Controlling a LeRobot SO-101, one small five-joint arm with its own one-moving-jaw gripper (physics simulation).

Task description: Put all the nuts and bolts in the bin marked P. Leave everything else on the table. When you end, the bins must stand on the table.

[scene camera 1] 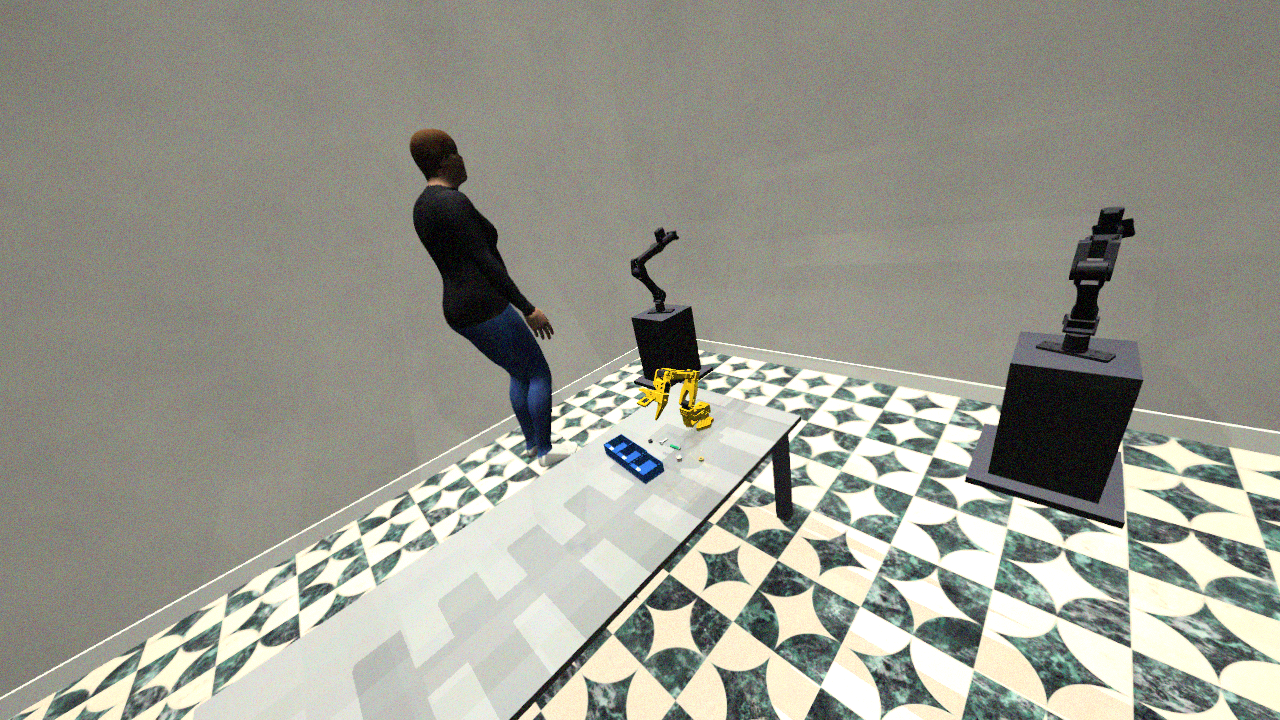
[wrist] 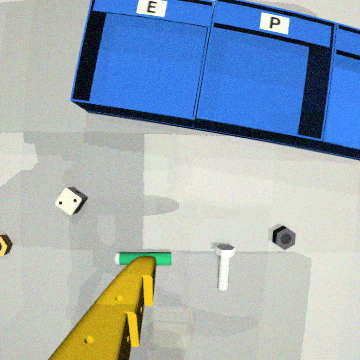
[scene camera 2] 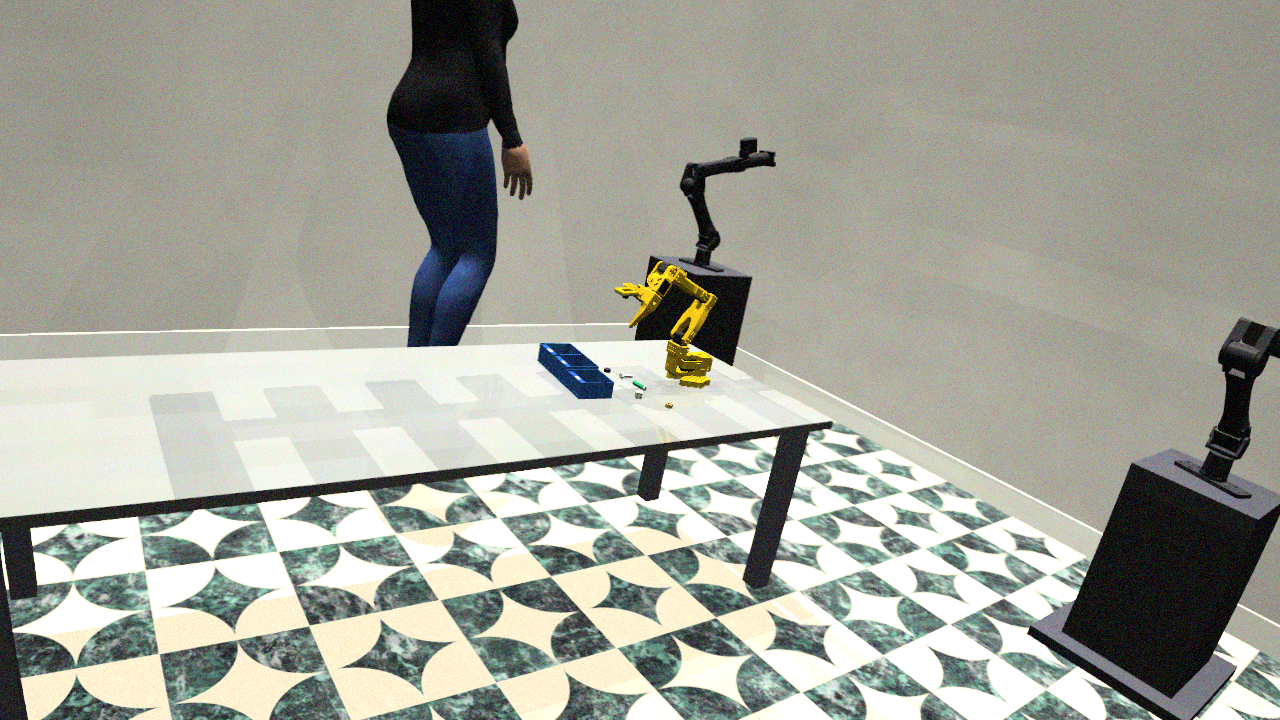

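Pixels of known places: hand at its tool point: [scene camera 1: 655,418] [wrist: 154,274] [scene camera 2: 630,325]; arm's base at its link origin: [scene camera 1: 696,425] [scene camera 2: 681,380].
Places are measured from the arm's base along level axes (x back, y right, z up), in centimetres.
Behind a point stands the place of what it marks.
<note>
My gripper [scene camera 1: 650,411] {x -19.6, y -0.4, z 15.2 cm} [scene camera 2: 623,306] {x -19.6, y -0.4, z 15.2 cm} is fully open and empty, raised above the table. In the wrist view one notched jaw [wrist: 107,320] {x -19.4, y -1.0, z 17.0 cm} shows, its tip drawn over a green cylinder. A white bolt [scene camera 1: 663,440] {x -14.7, y 4.1, z 0.9 cm} [scene camera 2: 625,376] {x -15.1, y 3.8, z 0.5 cm} [wrist: 223,270] {x -14.5, y 4.0, z 0.9 cm} lies on the table right of that jaw. A black nut [scene camera 1: 650,440] {x -17.2, y 8.7, z 0.8 cm} [scene camera 2: 606,369] {x -17.8, y 8.4, z 0.8 cm} [wrist: 284,237] {x -17.3, y 8.8, z 0.9 cm} lies farther right. A brass nut [scene camera 1: 700,459] {x -15.9, y -14.8, z 0.8 cm} [scene camera 2: 668,405] {x -15.9, y -15.1, z 0.7 cm} [wrist: 4,245] {x -15.4, y -13.8, z 0.8 cm} is cut by the wrist view's left edge. The bin marked P [wrist: 240,19] {x -32.5, y 3.8, z 4.2 cm} stands upright beside bin E; its visible floor shows no objects.
The green cylinder [scene camera 1: 675,446] {x -15.2, y -2.6, z 1.0 cm} [scene camera 2: 639,385] {x -15.4, y -2.7, z 0.7 cm} [wrist: 163,258] {x -15.3, y -0.7, z 1.0 cm} and a white die [scene camera 1: 679,458] {x -19.8, y -8.7, z 1.4 cm} [scene camera 2: 638,394] {x -20.0, y -8.7, z 1.1 cm} [wrist: 69,201] {x -19.5, y -7.9, z 1.6 cm} lie on the table. Bin E [wrist: 115,7] {x -33.3, y -4.8, z 3.5 cm} is left of P in the wrist view; another blue bin [wrist: 348,37] {x -32.1, y 11.5, z 4.2 cm} adjoins P's right. A person [scene camera 1: 465,255] [scene camera 2: 452,179] stands behind the table.
</note>
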